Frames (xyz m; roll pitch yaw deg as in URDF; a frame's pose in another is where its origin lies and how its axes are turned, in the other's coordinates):
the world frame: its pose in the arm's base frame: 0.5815 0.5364 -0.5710 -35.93 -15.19 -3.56
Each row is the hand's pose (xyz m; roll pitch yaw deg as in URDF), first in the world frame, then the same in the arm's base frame.
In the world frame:
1: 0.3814 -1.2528 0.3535 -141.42 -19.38 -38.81
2: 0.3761 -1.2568 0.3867 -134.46 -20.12 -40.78
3: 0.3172 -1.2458 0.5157 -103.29 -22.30 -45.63
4: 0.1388 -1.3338 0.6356 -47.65 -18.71 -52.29
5: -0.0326 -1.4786 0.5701 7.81 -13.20 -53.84
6: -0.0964 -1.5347 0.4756 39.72 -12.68 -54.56
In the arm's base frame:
1: 0.6316 -0.2753 0.5146 -168.09 -51.88 -30.95
2: 0.6199 -0.2583 0.5415 -160.04 -53.36 -33.16
3: 0.5428 -0.1687 0.6206 -125.95 -57.20 -38.84
4: 0.3320 -0.1565 0.7174 -61.97 -55.77 -51.64
5: 0.1489 -0.3011 0.7033 -3.36 -50.72 -56.10
6: 0.0926 -0.3987 0.6445 29.35 -50.34 -57.33

